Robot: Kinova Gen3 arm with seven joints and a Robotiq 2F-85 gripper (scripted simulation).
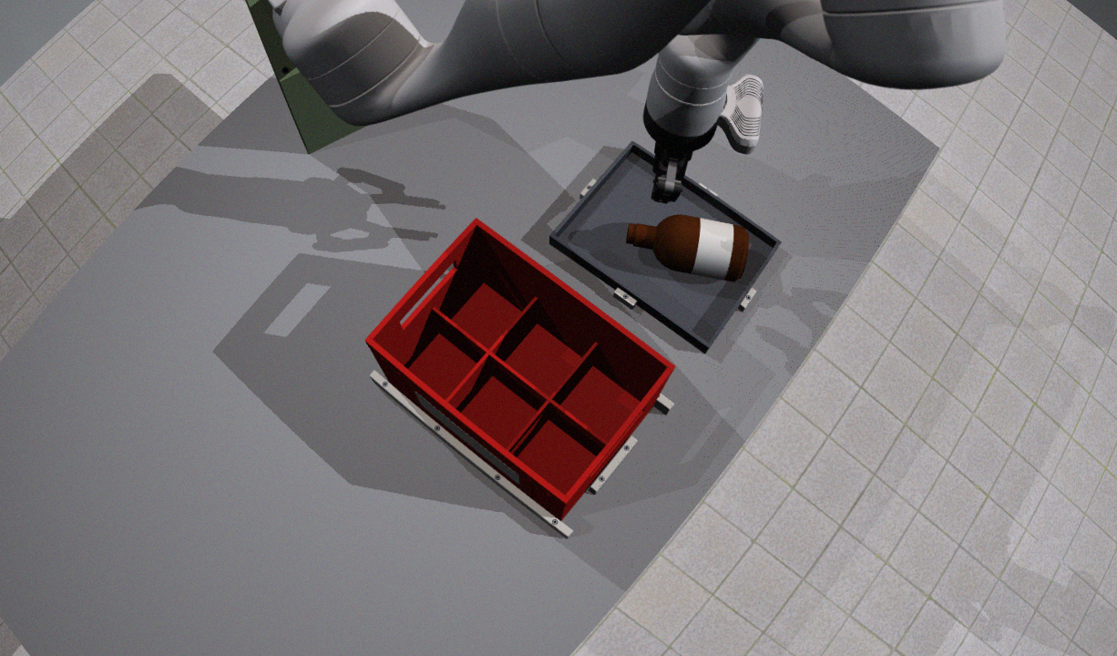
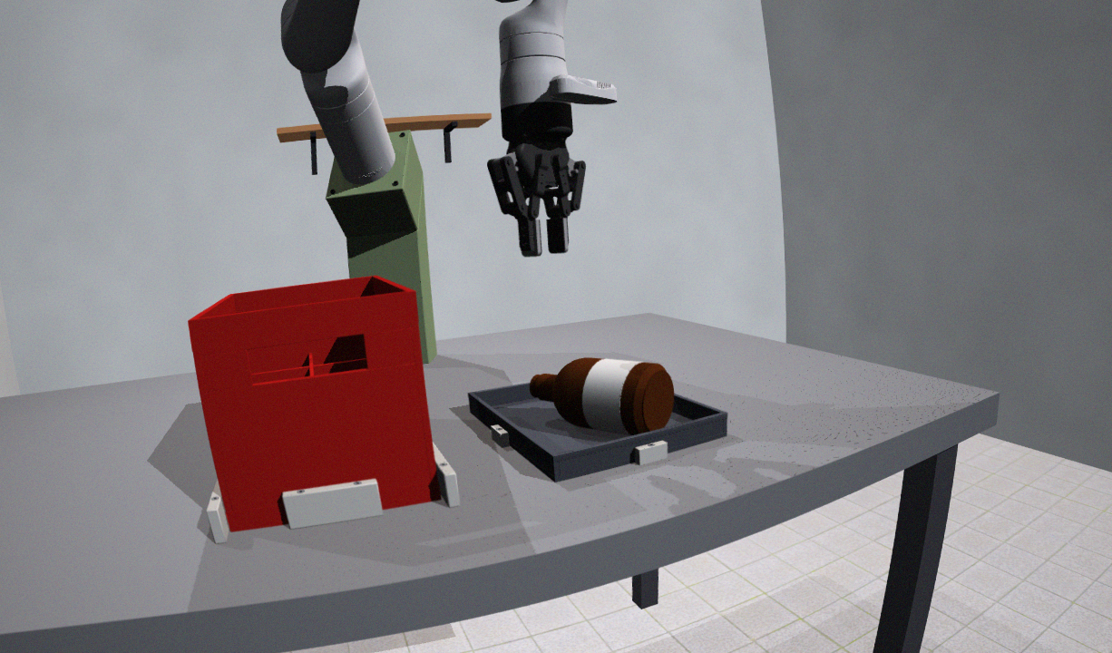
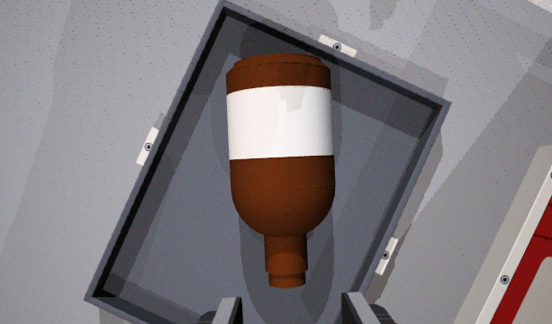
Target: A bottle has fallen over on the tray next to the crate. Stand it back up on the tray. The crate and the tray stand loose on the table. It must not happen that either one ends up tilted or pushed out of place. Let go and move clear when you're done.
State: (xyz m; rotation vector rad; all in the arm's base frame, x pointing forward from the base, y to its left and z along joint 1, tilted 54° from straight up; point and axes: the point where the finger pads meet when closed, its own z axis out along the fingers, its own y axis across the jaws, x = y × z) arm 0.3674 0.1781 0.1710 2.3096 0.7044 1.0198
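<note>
The bottle is 50 mm ahead of my hand, 20 mm to the left of it and 160 mm below it. The rest, counted from my hand: red crate: 20 mm behind, 260 mm to the right, 120 mm below; then tray: 20 mm ahead, 20 mm to the left, 190 mm below.
</note>
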